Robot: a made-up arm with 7 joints.
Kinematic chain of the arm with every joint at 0, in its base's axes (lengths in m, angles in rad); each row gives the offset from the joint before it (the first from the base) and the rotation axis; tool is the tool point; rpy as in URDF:
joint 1: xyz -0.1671 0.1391 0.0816 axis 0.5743 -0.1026 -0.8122
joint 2: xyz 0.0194 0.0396 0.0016 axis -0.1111 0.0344 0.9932
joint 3: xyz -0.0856 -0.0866 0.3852 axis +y
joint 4: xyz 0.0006 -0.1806 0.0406 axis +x
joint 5: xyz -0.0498 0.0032 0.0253 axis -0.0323 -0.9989 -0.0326
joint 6: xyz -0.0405 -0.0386 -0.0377 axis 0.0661 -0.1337 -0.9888
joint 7: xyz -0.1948 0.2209 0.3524 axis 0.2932 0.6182 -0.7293
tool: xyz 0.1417 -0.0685 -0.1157 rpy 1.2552 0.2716 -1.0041
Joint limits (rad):
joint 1: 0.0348..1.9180
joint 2: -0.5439..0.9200
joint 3: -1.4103..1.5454
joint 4: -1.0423..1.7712
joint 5: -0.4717..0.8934
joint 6: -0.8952..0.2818
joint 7: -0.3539..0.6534
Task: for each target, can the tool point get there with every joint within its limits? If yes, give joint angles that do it. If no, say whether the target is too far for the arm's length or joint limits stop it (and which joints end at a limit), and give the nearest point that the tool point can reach.
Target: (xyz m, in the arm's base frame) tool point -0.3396 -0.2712 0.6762
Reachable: yes | joints 0.3090 0.7156 -0.1186 0.6416 0.4780 -0.0213 -0.2054
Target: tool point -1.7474 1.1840 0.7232
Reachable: no: too far | nearest point -0.8409 0.4188 0.4165 | short by 1.225 m
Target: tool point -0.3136 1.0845 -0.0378
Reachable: no: joint limits stop it (at a limit: joint 1, joint 2, joint 3, joint 4, joint 6, joint 7) | nearest point -0.4625 0.5482 0.1842 | short by 0.599 m
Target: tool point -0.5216 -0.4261 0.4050
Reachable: yes | joints 0.7354 0.5148 -0.1763 1.1755 -0.3300 -0.4159 0.3672
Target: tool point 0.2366 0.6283 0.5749
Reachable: no: joint limits stop it (at a limit: joint 1, joint 2, joint 3, joint 5, joint 6, joint 7) | nearest point 0.1313 0.3245 0.5676 | short by 0.322 m
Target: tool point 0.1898 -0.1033 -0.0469
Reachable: no: joint limits stop it (at a limit: joint 1, joint 2, joint 3, joint 4, joint 6, joint 7) | nearest point 0.0781 -0.1382 0.1897 | short by 0.264 m
